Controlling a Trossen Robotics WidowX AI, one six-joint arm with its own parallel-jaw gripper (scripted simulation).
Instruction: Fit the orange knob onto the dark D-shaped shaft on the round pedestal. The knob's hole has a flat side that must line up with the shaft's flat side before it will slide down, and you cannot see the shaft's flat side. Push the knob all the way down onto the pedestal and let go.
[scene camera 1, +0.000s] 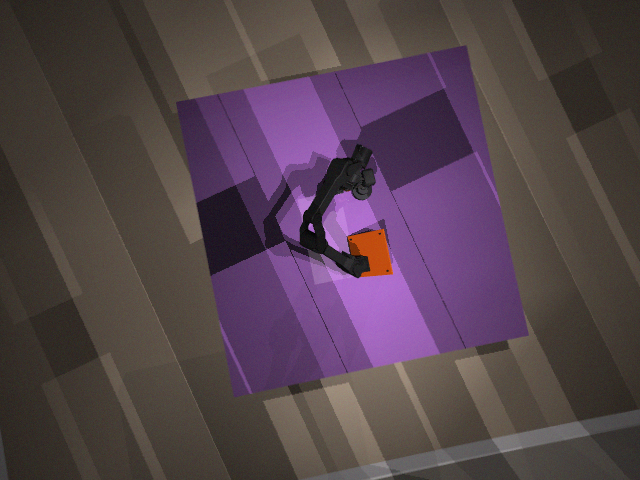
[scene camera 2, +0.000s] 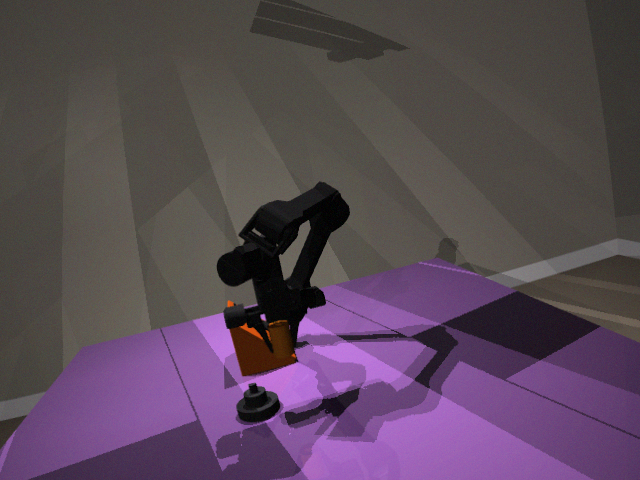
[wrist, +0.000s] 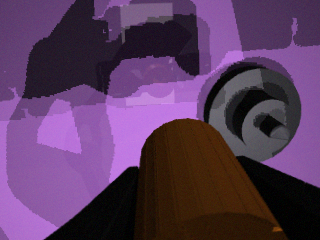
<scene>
My gripper (scene camera 2: 283, 349) holds an orange knob (scene camera 2: 279, 332).
The orange knob also shows in the wrist view (wrist: 188, 175). My gripper also shows in the wrist view (wrist: 187, 171).
</scene>
